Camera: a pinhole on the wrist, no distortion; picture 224 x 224 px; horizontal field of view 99.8 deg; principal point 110.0 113.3 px. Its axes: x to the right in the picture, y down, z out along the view. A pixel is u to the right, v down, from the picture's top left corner.
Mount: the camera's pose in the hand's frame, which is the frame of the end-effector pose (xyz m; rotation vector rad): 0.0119 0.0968 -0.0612 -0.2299 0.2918 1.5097
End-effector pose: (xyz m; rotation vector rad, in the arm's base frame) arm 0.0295 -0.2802 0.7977 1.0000 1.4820 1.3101
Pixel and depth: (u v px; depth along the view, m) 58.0 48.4 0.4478
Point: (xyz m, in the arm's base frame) 0.3543 0.1534 0.7388
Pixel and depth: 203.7 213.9 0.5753
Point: 0.4922 -0.6248 1.6934
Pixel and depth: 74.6 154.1 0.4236
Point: 0.4552 -0.3115 0.8918
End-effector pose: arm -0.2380 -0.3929 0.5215 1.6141 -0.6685 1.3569
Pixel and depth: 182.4 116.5 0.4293
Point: -0.5821 -0.8450 0.7090
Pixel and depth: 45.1 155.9 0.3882
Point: -0.0723 -0.7569 0.3686
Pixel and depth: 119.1 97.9 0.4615
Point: -0.2824 -0.8217 0.7106
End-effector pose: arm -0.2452 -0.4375 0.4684 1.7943 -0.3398 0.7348
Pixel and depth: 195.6 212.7 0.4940
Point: -0.9159 -0.9960 0.6515
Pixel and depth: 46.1 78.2 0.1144
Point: -0.2127 -0.5167 0.5347
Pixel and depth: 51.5 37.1 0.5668
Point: 0.3446 -0.8863 0.6065
